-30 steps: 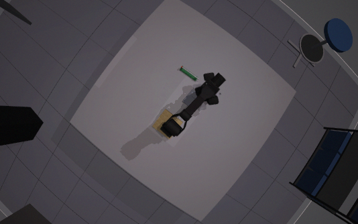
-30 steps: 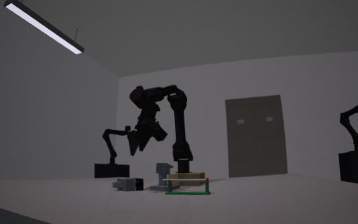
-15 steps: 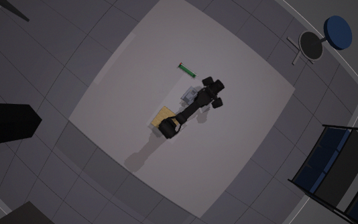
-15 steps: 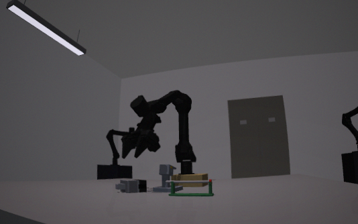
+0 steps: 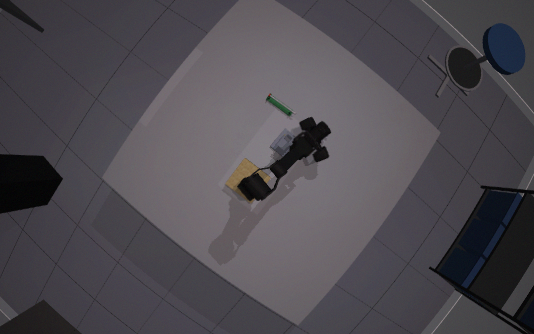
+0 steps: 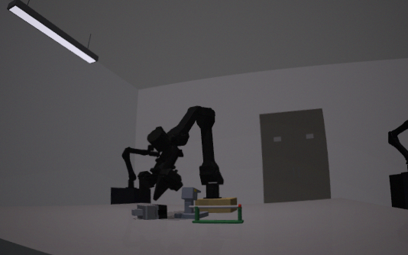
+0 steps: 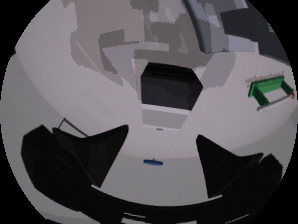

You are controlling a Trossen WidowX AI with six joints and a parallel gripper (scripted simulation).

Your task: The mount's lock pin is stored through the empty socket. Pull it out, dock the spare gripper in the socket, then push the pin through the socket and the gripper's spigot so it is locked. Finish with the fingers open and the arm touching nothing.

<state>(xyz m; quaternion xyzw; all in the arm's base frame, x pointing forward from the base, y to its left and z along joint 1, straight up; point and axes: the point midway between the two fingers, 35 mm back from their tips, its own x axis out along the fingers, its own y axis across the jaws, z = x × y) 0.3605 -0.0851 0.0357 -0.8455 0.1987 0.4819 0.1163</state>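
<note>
Right now the spare gripper is 1 cm behind my gripper tip and 4 cm below it. Also, from my gripper tip: green rack (1 cm ahead, 24 cm to the left, 4 cm below); then grey mount (11 cm behind, 11 cm to the left, 1 cm below).
</note>
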